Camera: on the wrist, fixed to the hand. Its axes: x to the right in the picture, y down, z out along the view.
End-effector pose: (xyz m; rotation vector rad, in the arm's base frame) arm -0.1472 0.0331 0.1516 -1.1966 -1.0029 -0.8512
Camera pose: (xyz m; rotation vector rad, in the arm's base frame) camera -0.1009 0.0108 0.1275 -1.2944 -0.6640 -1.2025
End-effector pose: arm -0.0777 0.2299 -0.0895 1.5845 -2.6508 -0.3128
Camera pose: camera -0.1110 0.2525 -0.0495 1.4383 -2.2346 -0.4599
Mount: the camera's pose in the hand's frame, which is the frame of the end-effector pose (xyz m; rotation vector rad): -0.0067 0.0469 -0.0312 -0.3293 0.2835 -0.0254
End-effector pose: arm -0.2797 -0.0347 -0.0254 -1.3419 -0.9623 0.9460
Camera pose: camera -0.2524 -0.0508 -0.0724 -1.6840 -0.9377 0.5713
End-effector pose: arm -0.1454 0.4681 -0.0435 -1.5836 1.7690 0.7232
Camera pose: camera -0.1948 0.4541 -0.0193 -2.0079 1.8965 0.8454
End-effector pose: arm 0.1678 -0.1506 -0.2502 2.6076 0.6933 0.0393
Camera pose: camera 0.1795 -0.1776 -0.2017 2.2962 0.7447 0.4821
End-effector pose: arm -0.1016 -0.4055 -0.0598 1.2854 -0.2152 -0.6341
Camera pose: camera -0.0769 -0.3695 -0.0236 1.0448 0.1354 -0.4783
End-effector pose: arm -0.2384 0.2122 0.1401 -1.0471 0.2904 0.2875
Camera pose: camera -0.2649 0.2062 0.0903 -1.4191 0.4957 0.1655
